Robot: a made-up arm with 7 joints. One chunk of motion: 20 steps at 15 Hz.
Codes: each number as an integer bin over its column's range. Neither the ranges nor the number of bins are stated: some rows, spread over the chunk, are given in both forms.
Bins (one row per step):
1: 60 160 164 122 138 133
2: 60 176 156 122 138 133
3: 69 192 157 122 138 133
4: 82 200 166 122 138 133
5: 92 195 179 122 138 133
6: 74 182 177 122 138 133
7: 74 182 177 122 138 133
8: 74 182 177 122 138 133
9: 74 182 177 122 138 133
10: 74 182 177 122 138 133
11: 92 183 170 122 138 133
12: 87 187 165 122 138 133
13: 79 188 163 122 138 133
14: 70 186 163 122 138 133
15: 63 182 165 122 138 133
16: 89 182 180 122 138 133
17: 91 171 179 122 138 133
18: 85 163 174 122 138 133
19: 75 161 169 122 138 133
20: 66 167 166 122 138 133
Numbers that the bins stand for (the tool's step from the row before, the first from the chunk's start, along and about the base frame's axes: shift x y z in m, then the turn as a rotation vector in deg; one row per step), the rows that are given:
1: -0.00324 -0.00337 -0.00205 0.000 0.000 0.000
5: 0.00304 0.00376 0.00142 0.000 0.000 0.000
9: -0.00049 0.00111 0.00095 0.000 0.000 0.000
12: 0.00206 0.00213 -0.00182 0.000 0.000 0.000
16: 0.00245 0.00111 0.00165 0.000 0.000 0.000
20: -0.00206 -0.00195 -0.00159 0.000 0.000 0.000
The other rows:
2: -0.00324 -0.00011 -0.00391 0.000 0.000 0.000
3: -0.00147 0.00315 -0.00367 0.000 0.000 0.000
4: 0.00108 0.00478 -0.00159 0.000 0.000 0.000
6: -0.00049 0.00111 0.00095 0.000 0.000 0.000
7: -0.00049 0.00111 0.00095 0.000 0.000 0.000
8: -0.00049 0.00111 0.00095 0.000 0.000 0.000
10: -0.00049 0.00111 0.00095 0.000 0.000 0.000
11: 0.00304 0.00132 -0.00067 0.000 0.000 0.000
13: 0.00049 0.00234 -0.00229 0.000 0.000 0.000
14: -0.00127 0.00193 -0.00229 0.000 0.000 0.000
15: -0.00265 0.00111 -0.00182 0.000 0.000 0.000
17: 0.00284 -0.00113 0.00142 0.000 0.000 0.000
18: 0.00167 -0.00276 0.00026 0.000 0.000 0.000
19: -0.00029 -0.00317 -0.00090 0.000 0.000 0.000

